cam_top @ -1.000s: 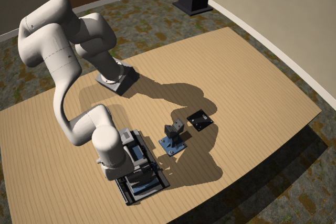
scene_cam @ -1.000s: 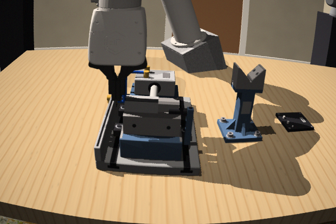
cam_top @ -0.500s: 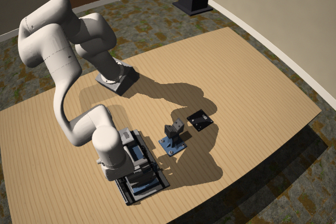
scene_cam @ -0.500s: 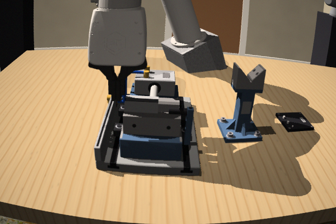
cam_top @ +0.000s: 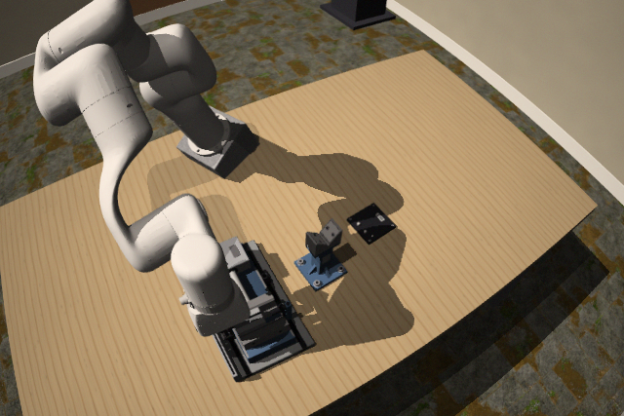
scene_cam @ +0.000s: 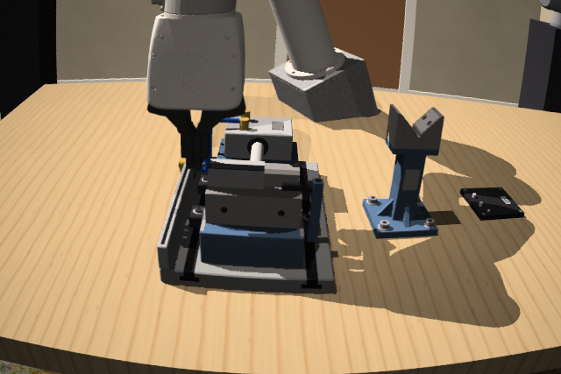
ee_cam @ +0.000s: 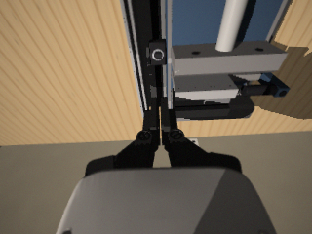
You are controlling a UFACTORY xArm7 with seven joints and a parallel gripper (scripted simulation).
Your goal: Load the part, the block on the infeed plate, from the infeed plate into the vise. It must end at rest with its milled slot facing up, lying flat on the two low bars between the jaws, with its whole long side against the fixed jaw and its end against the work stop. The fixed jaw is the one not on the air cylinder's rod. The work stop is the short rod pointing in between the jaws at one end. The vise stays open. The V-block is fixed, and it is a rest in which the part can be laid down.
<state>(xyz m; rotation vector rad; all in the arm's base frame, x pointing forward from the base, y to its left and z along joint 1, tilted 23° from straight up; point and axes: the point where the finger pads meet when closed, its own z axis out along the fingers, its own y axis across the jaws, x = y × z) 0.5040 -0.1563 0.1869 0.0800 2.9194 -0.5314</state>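
The part lies 5 cm to the left of my hand and 3 cm below it. From my hand the other things lie so: work stop: 1 cm ahead, 11 cm to the left, 4 cm below; fixed jaw: 3 cm ahead, 6 cm to the left, 5 cm below; moving jaw: 3 cm behind, 7 cm to the left, 5 cm below.
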